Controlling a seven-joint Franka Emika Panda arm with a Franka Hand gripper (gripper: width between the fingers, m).
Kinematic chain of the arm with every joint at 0, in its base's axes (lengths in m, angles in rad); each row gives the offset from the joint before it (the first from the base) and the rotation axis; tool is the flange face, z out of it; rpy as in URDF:
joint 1: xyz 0 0 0.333 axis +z
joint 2: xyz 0 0 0 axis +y
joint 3: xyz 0 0 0.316 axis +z
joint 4: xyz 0.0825 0 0 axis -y
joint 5: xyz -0.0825 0 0.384 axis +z
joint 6: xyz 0 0 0 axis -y
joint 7: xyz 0.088 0 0 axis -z
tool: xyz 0 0 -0.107 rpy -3.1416 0 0
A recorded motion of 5 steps. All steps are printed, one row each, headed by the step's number.
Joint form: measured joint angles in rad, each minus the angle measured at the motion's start. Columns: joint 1, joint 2, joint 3, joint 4, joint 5, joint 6, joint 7.
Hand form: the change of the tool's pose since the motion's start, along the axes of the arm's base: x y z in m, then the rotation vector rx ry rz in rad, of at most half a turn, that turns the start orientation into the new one. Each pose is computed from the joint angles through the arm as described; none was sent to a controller.
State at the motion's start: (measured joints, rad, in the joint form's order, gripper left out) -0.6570 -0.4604 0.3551 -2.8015 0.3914 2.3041 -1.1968
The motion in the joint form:
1: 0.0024 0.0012 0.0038 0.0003 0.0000 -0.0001 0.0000
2: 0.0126 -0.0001 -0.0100 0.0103 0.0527 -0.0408 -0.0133
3: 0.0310 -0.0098 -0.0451 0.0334 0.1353 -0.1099 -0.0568
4: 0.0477 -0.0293 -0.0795 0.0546 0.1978 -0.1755 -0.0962
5: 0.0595 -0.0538 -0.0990 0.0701 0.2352 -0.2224 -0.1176
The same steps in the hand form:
1: 0.0007 0.0019 -0.0005 -0.0006 0.0018 0.0059
2: 0.0011 0.0048 0.0017 0.0568 0.0006 -0.0128
3: 0.0031 0.0071 0.0116 0.1504 -0.0229 -0.0218
4: 0.0045 0.0093 0.0251 0.2265 -0.0535 -0.0166
5: 0.0056 0.0127 0.0386 0.2698 -0.0810 -0.0057

